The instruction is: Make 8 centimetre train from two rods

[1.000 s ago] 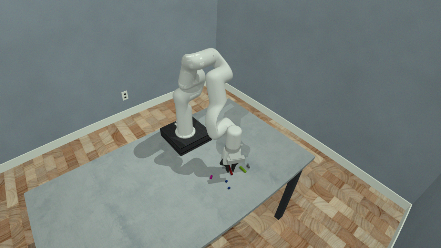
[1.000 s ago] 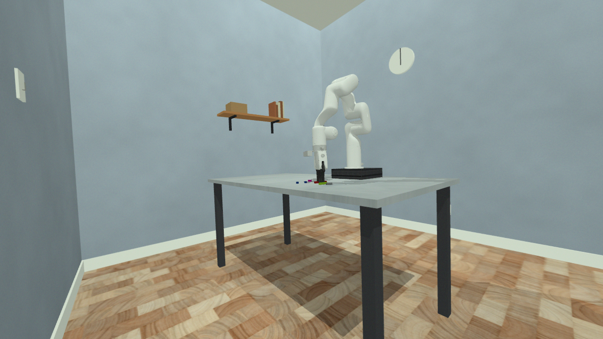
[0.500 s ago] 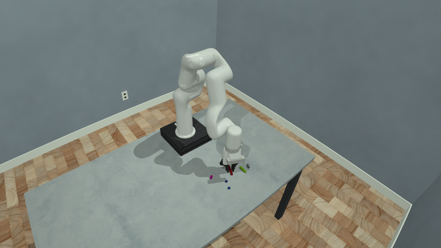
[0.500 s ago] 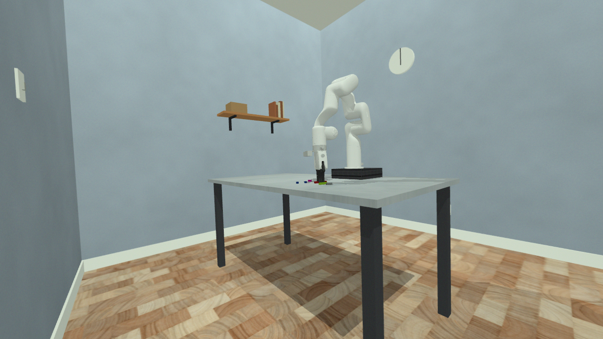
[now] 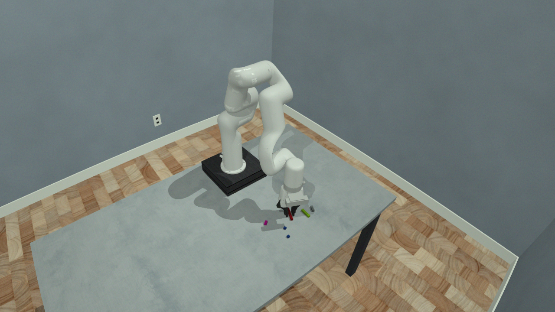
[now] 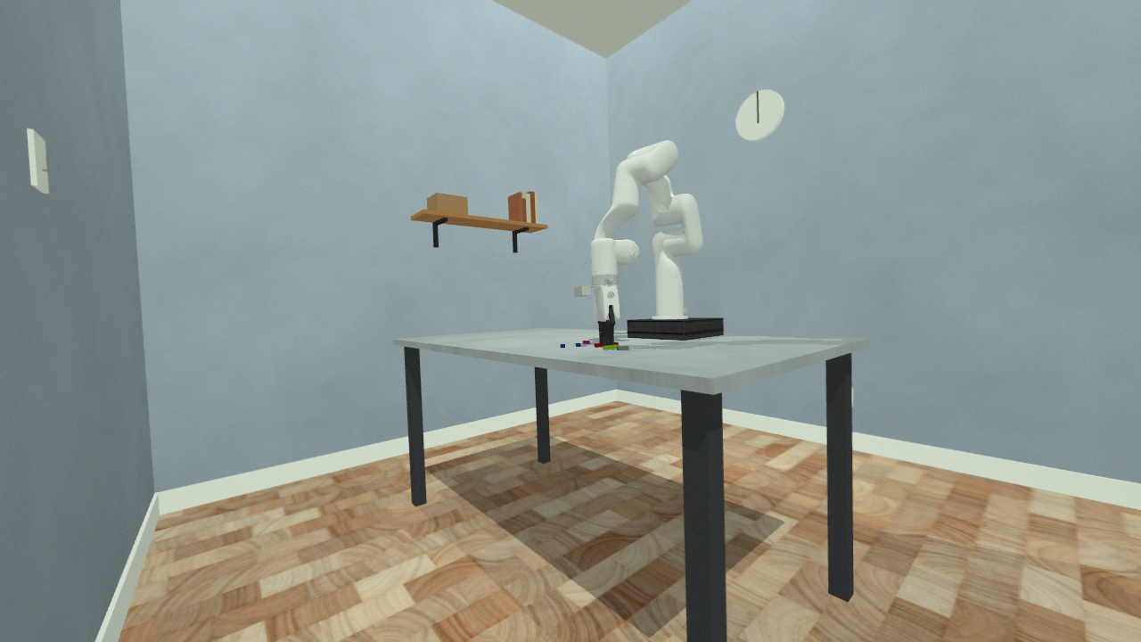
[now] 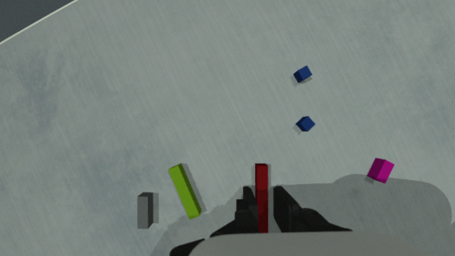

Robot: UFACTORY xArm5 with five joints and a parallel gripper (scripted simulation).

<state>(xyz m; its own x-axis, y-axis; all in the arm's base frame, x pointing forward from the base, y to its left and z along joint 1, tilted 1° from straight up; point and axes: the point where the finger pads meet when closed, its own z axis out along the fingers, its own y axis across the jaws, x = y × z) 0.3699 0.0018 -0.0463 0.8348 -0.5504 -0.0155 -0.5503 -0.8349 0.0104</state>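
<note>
The red rod lies 20 mm below my hand. From my hand the other things lie so: lime rod 50 mm to the left, 50 mm ahead, 20 mm below; then magenta rod 110 mm to the right, 40 mm behind, 20 mm below; then grey rod 100 mm to the left, 60 mm ahead, 20 mm below.
</note>
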